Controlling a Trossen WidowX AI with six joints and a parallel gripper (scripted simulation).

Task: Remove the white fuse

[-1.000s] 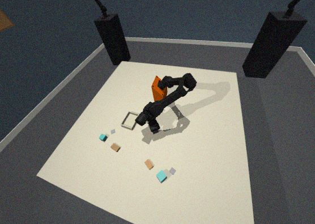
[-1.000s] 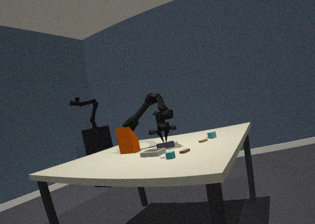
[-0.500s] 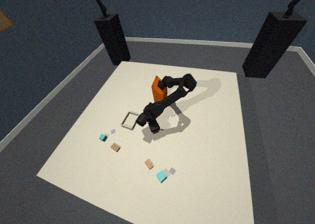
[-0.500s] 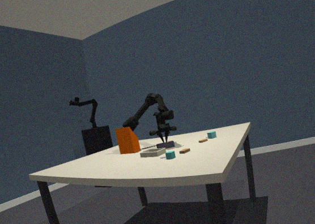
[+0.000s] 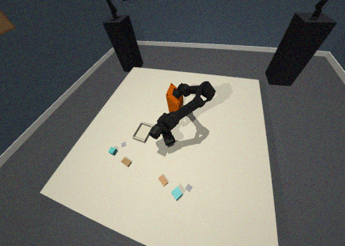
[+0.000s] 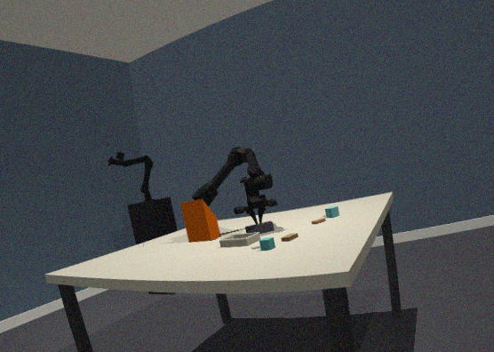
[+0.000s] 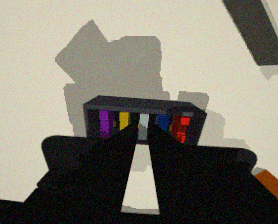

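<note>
Right now my gripper tip is 1 cm past the tray, 19 cm to the left of it and 3 cm above it. Also, from my gripper tip: white fuse (1 cm below).
</note>
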